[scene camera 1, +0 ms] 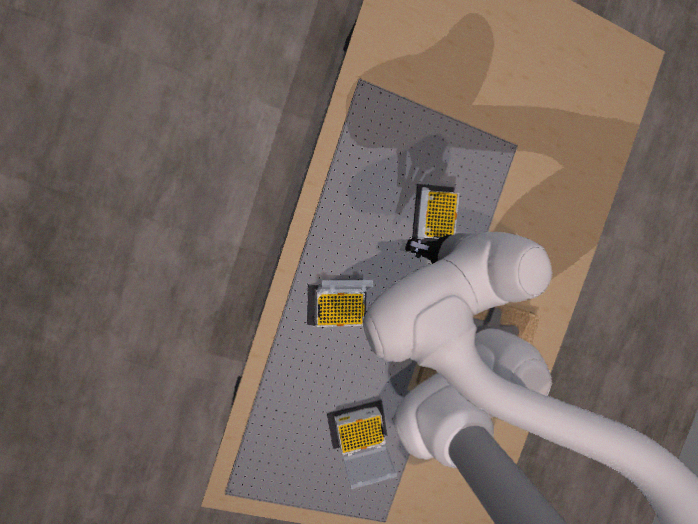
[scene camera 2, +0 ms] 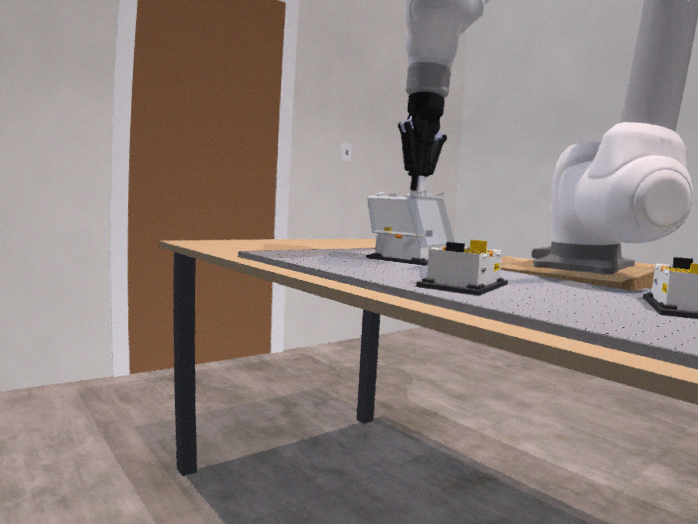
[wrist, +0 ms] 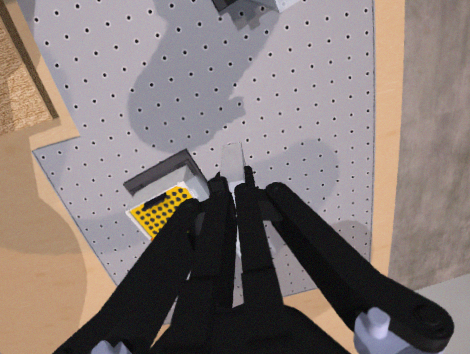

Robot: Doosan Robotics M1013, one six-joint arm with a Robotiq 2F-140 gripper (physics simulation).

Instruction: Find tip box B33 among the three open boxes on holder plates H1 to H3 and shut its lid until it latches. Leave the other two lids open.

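Places are measured from the arm's base along level axes (x ahead, y left, z up), in centimetres.
Where they show: gripper, fingertip midpoint: (scene camera 1: 404, 245) (scene camera 2: 415, 207) (wrist: 235, 158); arm's base, link origin: (scene camera 1: 481, 350) (scene camera 2: 584, 265).
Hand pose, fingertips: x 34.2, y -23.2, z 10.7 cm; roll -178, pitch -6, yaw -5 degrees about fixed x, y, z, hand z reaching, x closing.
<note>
Each offset is from my fingertips to the top centre of the thing. "*": to the spot under its first point. Level surfaces: height alone.
The upper box @[dx -9.8, dy -9.9, dz -5.0 cm] (scene camera 1: 439, 214) (scene camera 2: 391, 245) (wrist: 160, 211), full of yellow tips, has its lid @[dx -3.7, dy -8.8, dz +3.0 cm] (scene camera 2: 389, 213) raised. The middle box (scene camera 1: 340, 309) (scene camera 2: 455, 269) has its lid @[dx +11.0, dy +13.6, dz +3.0 cm] (scene camera 1: 346, 283) (scene camera 2: 433, 217) standing up, leaning away from the box. The lower box (scene camera 1: 360, 434) (scene camera 2: 683, 290) has its lid @[dx -7.2, dy +56.9, dz +3.0 cm] (scene camera 1: 370, 468) folded far back. B33 cannot be read on any label. My gripper (scene camera 1: 417, 247) (scene camera 2: 417, 181) (wrist: 235, 158) is shut and empty, pointing down beside the upper box, toward the middle box. In scene camera 2 its tip overlaps the raised lids' top edges; contact cannot be told.
The boxes stand on black holder plates on a perforated grey board (scene camera 1: 315, 360) (scene camera 2: 338, 276) on a wooden table @[dz -13.7 cm] (scene camera 1: 563, 56) (scene camera 2: 197, 248). The arm (scene camera 1: 417, 315) reaches over the board's right side from its base (scene camera 2: 586, 256). A lid corner @[* dx +6.2, dy +9.9, dz +1.8 cm] (wrist: 285, 4) shows at the wrist view's top.
</note>
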